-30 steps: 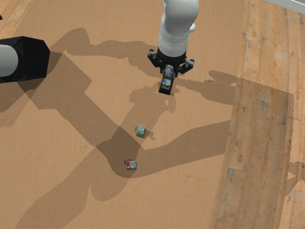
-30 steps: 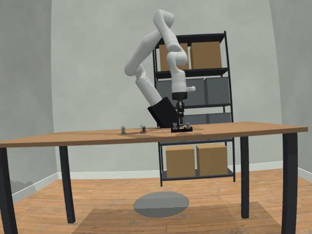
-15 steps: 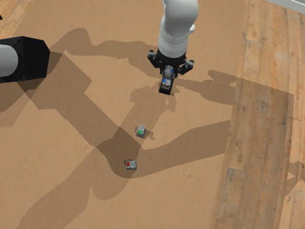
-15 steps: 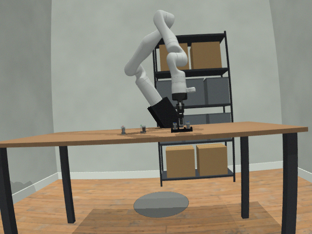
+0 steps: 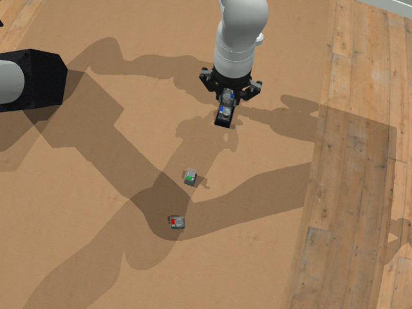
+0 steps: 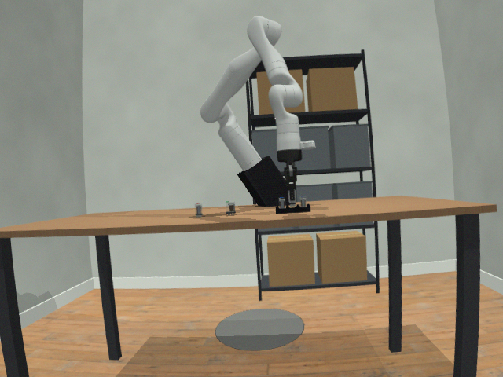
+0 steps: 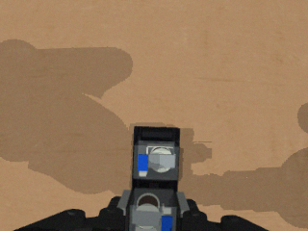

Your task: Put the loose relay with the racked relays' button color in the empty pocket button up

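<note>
Right now the rack is 4 cm below my hand.
</note>
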